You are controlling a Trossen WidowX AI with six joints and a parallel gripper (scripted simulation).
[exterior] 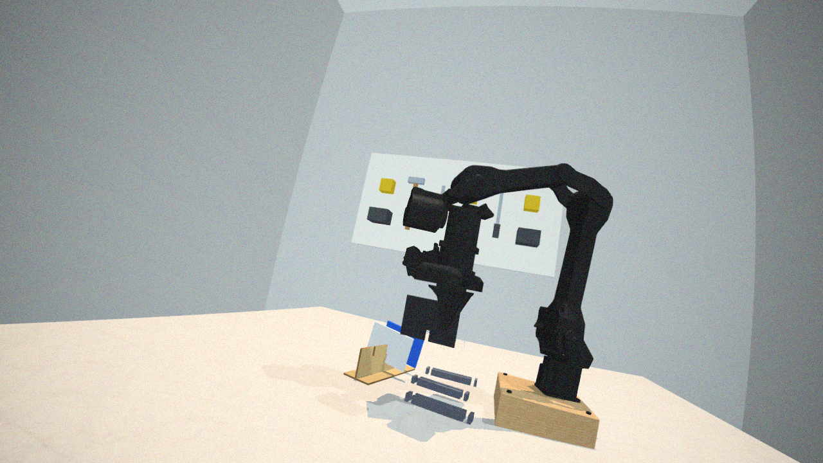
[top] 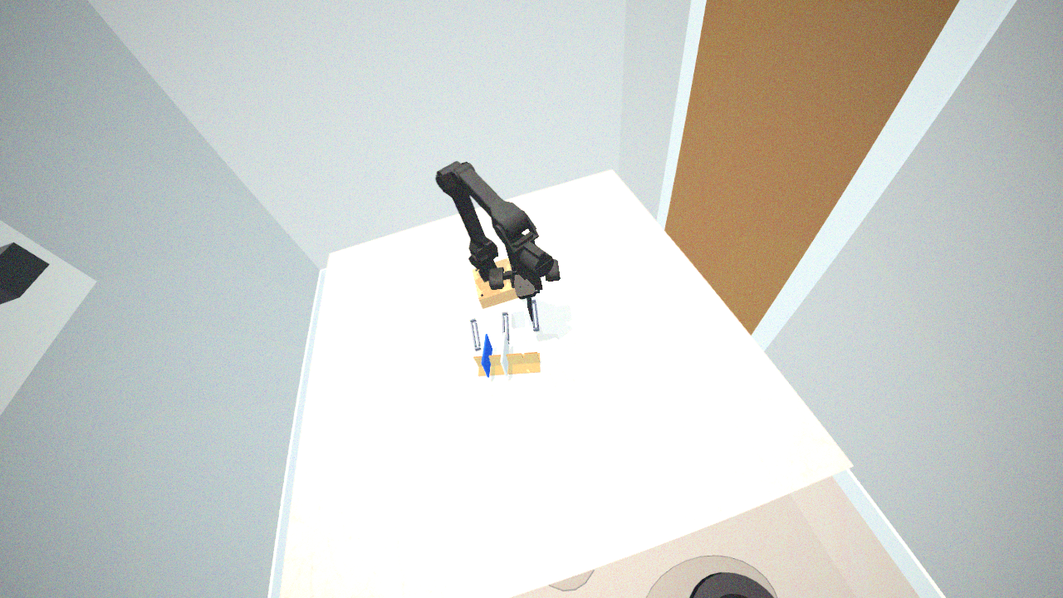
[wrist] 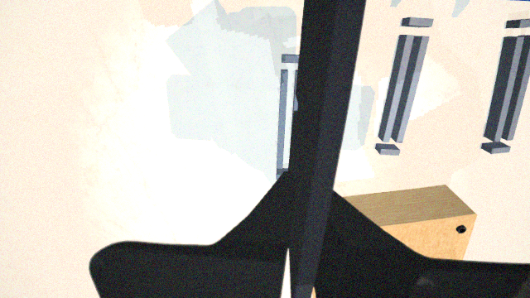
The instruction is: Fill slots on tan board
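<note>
Now: the tan board 10 cm ahead of my gripper tip, 14 cm to the right of it and 11 cm below it. The rest, counted from my gripper tip: blue board: 8 cm ahead, 18 cm to the right, 8 cm below; black board: 3 cm ahead, 1 cm to the right.
</note>
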